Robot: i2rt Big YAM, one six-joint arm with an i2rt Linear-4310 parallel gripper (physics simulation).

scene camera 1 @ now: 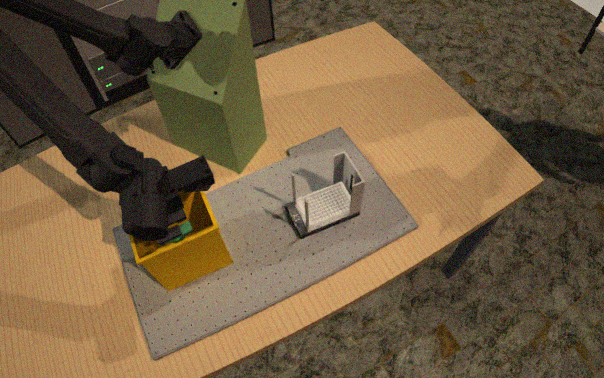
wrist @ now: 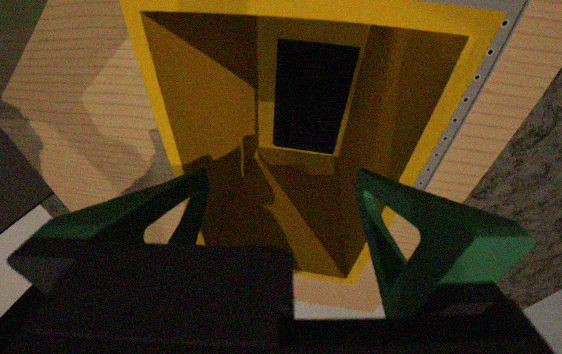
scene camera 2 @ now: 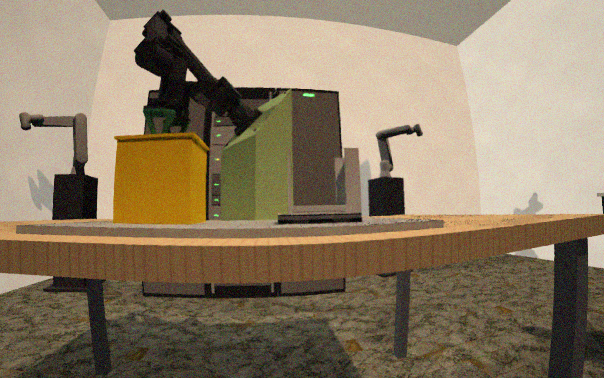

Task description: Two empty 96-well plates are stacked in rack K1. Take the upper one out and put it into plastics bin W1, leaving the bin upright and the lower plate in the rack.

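Frame: origin at the arm's base, x ahead, y left, z up, level; centimetres.
Where they show: gripper, fingertip midpoint: (scene camera 1: 171,221) (wrist: 281,177); arm's base, origin of the base link: (scene camera 1: 178,40) (scene camera 2: 249,123).
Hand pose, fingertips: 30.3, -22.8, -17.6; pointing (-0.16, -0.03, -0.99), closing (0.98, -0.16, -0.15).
Things, the pixels of their top centre, and the offset from my fingertips, as dx, dy, dz. "spot": a spot on its surface instead.
- Plastics bin W1, middle of its top: (wrist: 280,194) (scene camera 1: 168,219) (scene camera 2: 165,142) +0.1, -0.3, +1.2
- black 96-well plate, middle of its top: (wrist: 309,105) +0.7, -1.3, -15.1
- white 96-well plate, middle of its top: (scene camera 2: 322,205) (scene camera 1: 326,202) +10.6, +32.9, -13.3
- rack K1, middle of its top: (scene camera 2: 315,153) (scene camera 1: 322,178) +10.3, +31.9, -2.5
- grey perforated board, surface spot: (scene camera 2: 240,231) spot: +22.9, +15.2, -17.1
Plastics bin W1 (scene camera 1: 192,262) (scene camera 2: 160,180) (wrist: 310,10), a deep yellow box, stands upright. A black 96-well plate (wrist: 317,95) lies deep inside it in the wrist view, small and dark, with its wells too dark to make out. My gripper (scene camera 2: 167,130) (wrist: 281,177) is open and empty, its green fingers wide apart at the height of the bin's mouth, above the plate and apart from it. In scene camera 1 the arm partly hides the fingers. A white 96-well plate (scene camera 1: 327,205) sits flat in rack K1 (scene camera 1: 357,197) (scene camera 2: 352,180), between its upright posts.
The bin and rack stand on a grey perforated board (scene camera 1: 260,280) (scene camera 2: 240,231) on the wooden table (scene camera 1: 425,125) (scene camera 2: 310,257). A tall green block (scene camera 1: 200,125) (scene camera 2: 272,165) stands behind them. The bin walls surround the space below my fingers.
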